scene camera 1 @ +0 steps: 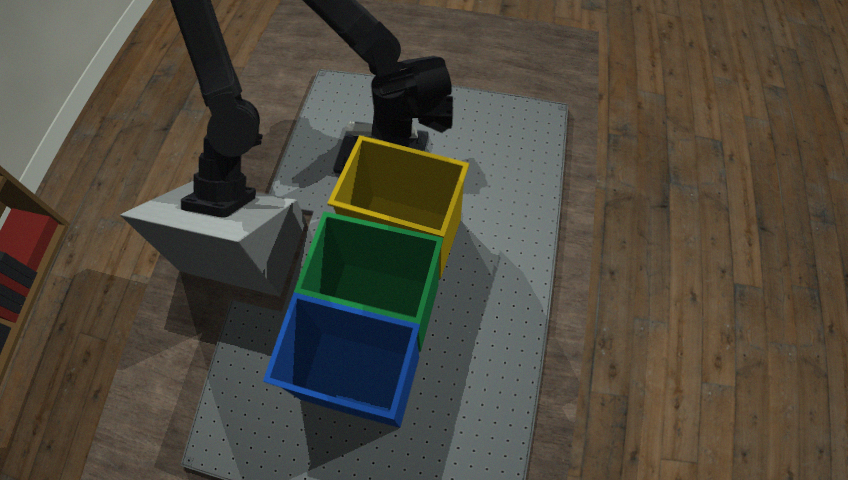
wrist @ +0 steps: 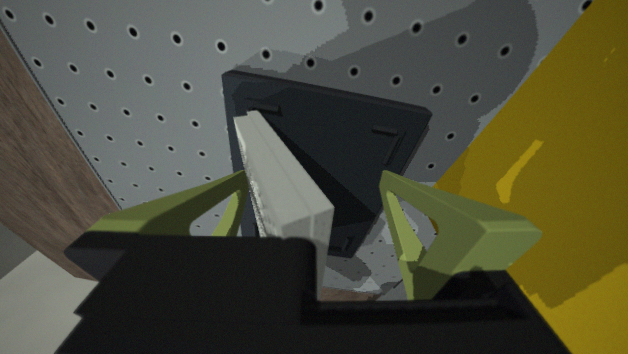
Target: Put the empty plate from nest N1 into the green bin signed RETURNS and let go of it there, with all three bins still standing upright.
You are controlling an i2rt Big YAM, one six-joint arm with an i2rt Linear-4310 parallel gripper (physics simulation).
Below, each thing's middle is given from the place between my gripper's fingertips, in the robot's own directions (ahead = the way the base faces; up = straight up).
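Scene:
White gridded plate (wrist: 287, 202): 2 cm to the left of my hand, 2 cm behind it, 3 cm above it. Dark nest (scene camera 1: 349, 141): 2 cm behind my hand, 1 cm below it. Yellow bin (scene camera 1: 382, 182): 17 cm to the right of my hand, 6 cm ahead of it, 7 cm above it. Green bin (scene camera 1: 386, 270): 30 cm to the right of my hand, 5 cm ahead of it, 7 cm above it. Going by their middles, the green bin is the farthest from my hand of the things named here.

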